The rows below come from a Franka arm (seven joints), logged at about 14 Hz.
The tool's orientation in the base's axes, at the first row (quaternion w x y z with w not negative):
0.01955, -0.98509, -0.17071, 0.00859
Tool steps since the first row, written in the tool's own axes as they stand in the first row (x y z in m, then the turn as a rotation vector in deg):
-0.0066, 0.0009, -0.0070, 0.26, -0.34, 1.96
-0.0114, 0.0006, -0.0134, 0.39, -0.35, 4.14
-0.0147, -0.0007, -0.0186, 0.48, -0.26, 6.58
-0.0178, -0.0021, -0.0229, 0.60, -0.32, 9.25
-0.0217, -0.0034, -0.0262, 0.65, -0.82, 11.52
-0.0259, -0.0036, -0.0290, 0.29, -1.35, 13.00
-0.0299, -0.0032, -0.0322, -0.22, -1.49, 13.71
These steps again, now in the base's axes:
-0.0057, -0.0033, 0.0070, 0.08, 0.48, -1.95
-0.0102, -0.0049, 0.0135, 0.15, 0.61, -4.13
-0.0136, -0.0050, 0.0188, 0.21, 0.64, -6.57
-0.0169, -0.0048, 0.0231, 0.24, 0.83, -9.23
-0.0210, -0.0050, 0.0265, 0.06, 1.40, -11.48
-0.0249, -0.0064, 0.0294, -0.49, 1.83, -12.94
-0.0285, -0.0082, 0.0326, -1.03, 1.82, -13.63

